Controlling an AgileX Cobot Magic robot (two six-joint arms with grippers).
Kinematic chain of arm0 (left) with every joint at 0, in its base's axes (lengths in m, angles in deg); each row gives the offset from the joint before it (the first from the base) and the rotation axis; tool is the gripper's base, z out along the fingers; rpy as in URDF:
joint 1: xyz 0 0 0.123 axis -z
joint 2: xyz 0 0 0 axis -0.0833 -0.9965 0
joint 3: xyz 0.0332 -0.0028 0.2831 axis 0.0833 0.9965 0
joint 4: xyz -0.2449 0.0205 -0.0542 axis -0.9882 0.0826 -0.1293
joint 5: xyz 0 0 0 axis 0.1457 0.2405 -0.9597
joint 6: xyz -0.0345 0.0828 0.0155 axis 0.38 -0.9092 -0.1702
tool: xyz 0 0 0 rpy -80.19 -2.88 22.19
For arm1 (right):
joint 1: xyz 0 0 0.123 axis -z
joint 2: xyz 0 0 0 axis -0.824 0.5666 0
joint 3: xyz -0.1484 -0.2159 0.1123 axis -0.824 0.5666 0
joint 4: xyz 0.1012 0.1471 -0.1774 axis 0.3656 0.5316 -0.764
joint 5: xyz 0 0 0 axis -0.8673 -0.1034 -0.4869
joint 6: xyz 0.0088 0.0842 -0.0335 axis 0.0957 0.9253 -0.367
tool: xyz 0 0 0 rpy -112.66 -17.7 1.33
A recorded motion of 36 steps. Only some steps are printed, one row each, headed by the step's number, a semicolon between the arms.
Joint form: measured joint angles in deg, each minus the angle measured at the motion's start. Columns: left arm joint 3, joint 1, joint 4, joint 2, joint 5, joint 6; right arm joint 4, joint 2, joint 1, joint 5, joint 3, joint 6.
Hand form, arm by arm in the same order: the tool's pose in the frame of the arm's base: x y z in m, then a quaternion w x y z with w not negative. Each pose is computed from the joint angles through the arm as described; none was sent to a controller.
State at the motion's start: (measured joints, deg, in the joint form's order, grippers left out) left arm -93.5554 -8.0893 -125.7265 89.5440 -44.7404 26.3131; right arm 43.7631 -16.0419 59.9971 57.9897 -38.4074 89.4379
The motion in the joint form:
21: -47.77 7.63 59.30 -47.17 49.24 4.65; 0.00 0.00 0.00 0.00 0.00 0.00
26: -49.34 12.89 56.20 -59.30 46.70 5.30; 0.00 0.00 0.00 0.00 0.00 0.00
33: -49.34 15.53 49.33 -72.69 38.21 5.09; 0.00 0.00 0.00 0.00 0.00 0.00
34: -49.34 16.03 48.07 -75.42 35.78 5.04; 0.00 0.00 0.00 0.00 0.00 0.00
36: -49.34 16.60 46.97 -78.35 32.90 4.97; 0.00 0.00 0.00 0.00 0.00 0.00
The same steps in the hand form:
21: 0.1242 0.0040 0.3483 0.28528 -0.13039 0.94939 0.01657; 0.0518 -0.0073 0.1738 0.59415 0.09108 0.79918 -0.00041
26: 0.1726 -0.0204 0.3260 0.21347 -0.09052 0.97272 -0.00690; 0.0518 -0.0073 0.1738 0.59415 0.09108 0.79918 -0.00041
33: 0.2233 -0.0497 0.2833 0.15655 -0.08042 0.98284 -0.05523; 0.0518 -0.0073 0.1738 0.59415 0.09108 0.79918 -0.00041
34: 0.2334 -0.0557 0.2735 0.15098 -0.08069 0.98313 -0.06448; 0.0518 -0.0073 0.1738 0.59415 0.09108 0.79918 -0.00041
36: 0.2439 -0.0619 0.2624 0.14788 -0.08055 0.98304 -0.07268; 0.0518 -0.0073 0.1738 0.59415 0.09108 0.79918 -0.00041

